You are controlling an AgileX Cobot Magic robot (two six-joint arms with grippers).
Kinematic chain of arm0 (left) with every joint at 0, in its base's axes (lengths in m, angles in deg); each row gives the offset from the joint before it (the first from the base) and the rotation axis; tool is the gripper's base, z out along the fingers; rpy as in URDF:
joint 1: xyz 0 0 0.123 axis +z
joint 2: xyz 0 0 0 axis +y
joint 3: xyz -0.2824 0 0.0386 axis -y
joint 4: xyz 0.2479 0 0.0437 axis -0.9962 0 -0.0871
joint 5: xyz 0 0 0 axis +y
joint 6: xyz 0.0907 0 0.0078 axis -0.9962 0 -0.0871
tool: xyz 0 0 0 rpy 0 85 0
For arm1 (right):
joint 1: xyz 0 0 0.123 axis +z
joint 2: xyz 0 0 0 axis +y
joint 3: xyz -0.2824 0 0.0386 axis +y
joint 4: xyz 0.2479 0 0.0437 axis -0.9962 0 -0.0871
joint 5: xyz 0 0 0 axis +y
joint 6: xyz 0.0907 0 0.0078 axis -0.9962 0 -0.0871
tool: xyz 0 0 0 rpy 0 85 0
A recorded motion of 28 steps. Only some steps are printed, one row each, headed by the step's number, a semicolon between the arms.
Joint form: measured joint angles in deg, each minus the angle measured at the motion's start. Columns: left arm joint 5, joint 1, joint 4, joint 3, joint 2, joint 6; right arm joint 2, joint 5, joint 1, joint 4, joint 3, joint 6.
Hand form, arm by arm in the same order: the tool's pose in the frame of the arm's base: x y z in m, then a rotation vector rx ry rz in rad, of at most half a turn. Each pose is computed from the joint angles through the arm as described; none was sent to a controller.
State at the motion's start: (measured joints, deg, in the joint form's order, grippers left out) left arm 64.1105 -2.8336 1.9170 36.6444 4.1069 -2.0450; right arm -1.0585 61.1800 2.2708 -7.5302 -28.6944 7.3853
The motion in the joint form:
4: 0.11 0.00 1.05 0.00 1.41 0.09; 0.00 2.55 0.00 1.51 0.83 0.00
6: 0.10 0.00 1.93 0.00 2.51 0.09; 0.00 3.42 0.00 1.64 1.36 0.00
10: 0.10 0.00 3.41 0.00 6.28 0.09; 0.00 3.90 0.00 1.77 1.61 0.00
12: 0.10 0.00 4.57 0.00 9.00 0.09; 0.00 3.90 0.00 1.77 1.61 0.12
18: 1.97 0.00 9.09 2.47 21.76 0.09; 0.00 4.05 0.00 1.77 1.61 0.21
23: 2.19 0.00 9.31 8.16 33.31 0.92; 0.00 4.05 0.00 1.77 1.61 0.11
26: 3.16 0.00 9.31 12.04 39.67 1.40; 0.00 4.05 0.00 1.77 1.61 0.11
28: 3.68 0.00 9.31 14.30 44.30 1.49; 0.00 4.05 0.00 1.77 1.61 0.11
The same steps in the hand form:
4: -0.0078 -0.0039 0.3112 0.0917 2.0587 -0.0715; -0.0089 0.0082 0.2695 -0.1841 2.0790 0.0725
6: -0.0043 -0.0053 0.3114 0.0934 2.0774 -0.0901; -0.0085 0.0081 0.2658 -0.1864 2.1034 0.0712
10: 0.0079 -0.0080 0.3114 0.0950 2.1424 -0.1223; -0.0085 0.0080 0.2639 -0.1875 2.1162 0.0692
12: 0.0167 -0.0101 0.3110 0.0949 2.1890 -0.1481; -0.0085 0.0080 0.2639 -0.1897 2.1159 0.0680
18: 0.0537 -0.0186 0.3142 0.0879 2.3957 -0.2543; -0.0086 0.0080 0.2637 -0.1918 2.1184 0.0672
23: 0.0916 -0.0208 0.3284 0.0610 2.5028 -0.2697; -0.0086 0.0080 0.2637 -0.1900 2.1186 0.0682
26: 0.1138 -0.0220 0.3358 0.0485 2.5636 -0.2752; -0.0086 0.0080 0.2637 -0.1900 2.1186 0.0682
28: 0.1310 -0.0229 0.3370 0.0433 2.6140 -0.2774; -0.0086 0.0080 0.2637 -0.1900 2.1186 0.0682

